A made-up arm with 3 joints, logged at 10 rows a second.
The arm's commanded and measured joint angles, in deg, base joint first. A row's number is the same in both.
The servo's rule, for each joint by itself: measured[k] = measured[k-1] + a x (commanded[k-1-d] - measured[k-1]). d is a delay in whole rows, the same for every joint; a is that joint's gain. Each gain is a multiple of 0.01, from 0.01 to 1. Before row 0 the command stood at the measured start. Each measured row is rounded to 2 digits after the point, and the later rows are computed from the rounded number. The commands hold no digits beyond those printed.
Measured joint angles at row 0: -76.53 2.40 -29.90
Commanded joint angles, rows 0 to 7: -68.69 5.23 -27.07; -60.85 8.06 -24.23; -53.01 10.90 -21.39; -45.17 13.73 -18.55; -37.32 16.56 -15.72; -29.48 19.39 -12.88; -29.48 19.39 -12.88; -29.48 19.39 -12.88
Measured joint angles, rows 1 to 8: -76.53 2.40 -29.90; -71.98 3.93 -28.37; -65.52 6.16 -26.13; -58.26 8.72 -23.57; -50.67 11.43 -20.86; -42.93 14.20 -18.08; -35.13 17.00 -15.27; -31.85 18.29 -13.98
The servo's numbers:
d 1
a 0.58 0.54 0.54

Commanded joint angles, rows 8 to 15: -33.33 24.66 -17.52; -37.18 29.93 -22.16; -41.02 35.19 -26.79; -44.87 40.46 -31.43; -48.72 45.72 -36.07; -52.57 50.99 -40.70; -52.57 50.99 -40.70; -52.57 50.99 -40.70
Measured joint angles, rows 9 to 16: -30.48 18.88 -13.39; -32.13 22.00 -15.62; -35.06 26.28 -19.15; -38.52 31.09 -23.28; -42.20 36.15 -27.68; -45.98 41.32 -32.21; -49.80 46.54 -36.79; -51.41 48.94 -38.90
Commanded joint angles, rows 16 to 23: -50.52 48.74 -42.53; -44.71 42.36 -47.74; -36.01 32.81 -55.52; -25.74 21.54 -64.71; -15.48 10.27 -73.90; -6.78 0.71 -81.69; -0.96 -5.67 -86.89; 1.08 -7.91 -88.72
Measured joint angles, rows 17 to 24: -52.08 50.05 -39.87; -51.18 49.34 -41.31; -47.43 45.57 -44.78; -40.81 38.68 -50.58; -32.07 29.42 -58.21; -22.45 19.08 -66.68; -13.36 9.16 -74.79; -6.17 1.15 -81.32
